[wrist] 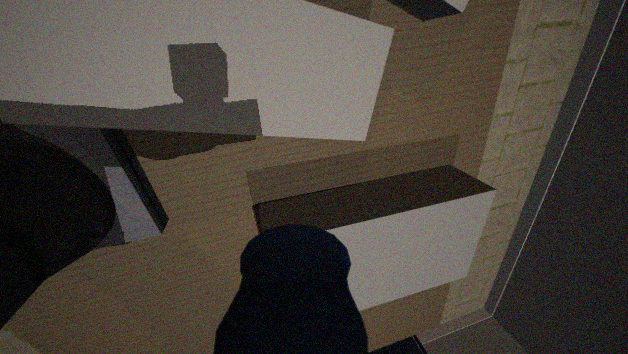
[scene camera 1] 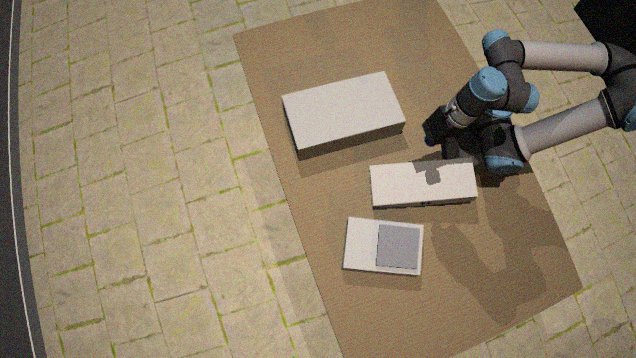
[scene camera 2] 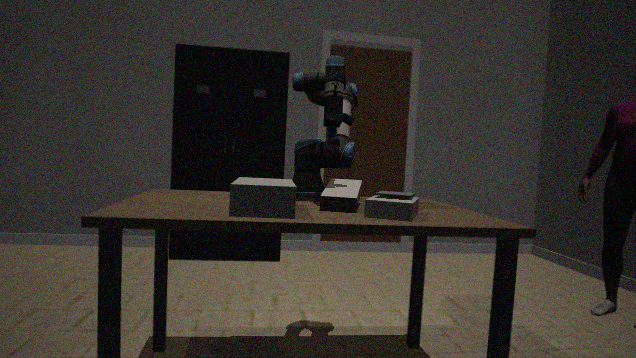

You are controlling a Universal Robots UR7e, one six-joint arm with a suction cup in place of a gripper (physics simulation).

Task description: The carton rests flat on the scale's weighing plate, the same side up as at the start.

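Pixels of known places: hand at its tool point: [wrist: 296,268] [scene camera 2: 332,135]; arm's base at its link origin: [wrist: 38,201] [scene camera 1: 471,134] [scene camera 2: 307,191].
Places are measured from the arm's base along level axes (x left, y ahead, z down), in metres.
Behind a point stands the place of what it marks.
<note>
The carton, by its looks the smaller, long white box [scene camera 1: 400,185] {x 0.061, y 0.337, z -0.033 m} [scene camera 2: 345,192] {x 0.065, y 0.351, z -0.031 m} [wrist: 320,65] {x 0.063, y 0.347, z -0.032 m}, is beside the scale, toward the arm's base. It looks tilted, with its far end in scene camera 2 higher. What lies under that end is hidden. Small dark marks show on its side. The scale [scene camera 1: 361,245] {x 0.174, y 0.530, z -0.026 m} [scene camera 2: 390,210] {x 0.151, y 0.571, z 0.003 m} is white, and no box is on its grey weighing plate [scene camera 1: 398,246] {x 0.227, y 0.434, z -0.041 m} [scene camera 2: 395,193] {x 0.220, y 0.450, z -0.042 m}. A corner of the scale shows at the wrist view's top right. My suction gripper [scene camera 2: 331,133] [wrist: 295,250] is open and holds nothing, well above the carton and apart from it.
A larger white box [scene camera 1: 345,112] {x -0.222, y 0.390, z -0.064 m} [scene camera 2: 262,200] {x -0.267, y 0.565, z -0.019 m} [wrist: 420,245] {x -0.225, y 0.447, z -0.065 m} stands on the table [scene camera 1: 320,210] {x 0.012, y 0.586, z 0.034 m} [scene camera 2: 165,207] {x -0.564, y 0.382, z 0.033 m}, on the carton's other side from the scale. The arm's lower joints [scene camera 1: 505,165] {x 0.178, y 0.083, z -0.216 m} [scene camera 2: 320,160] {x 0.037, y 0.064, z -0.140 m} are close to the carton's raised end. A person [scene camera 2: 620,150] stands at the right.
</note>
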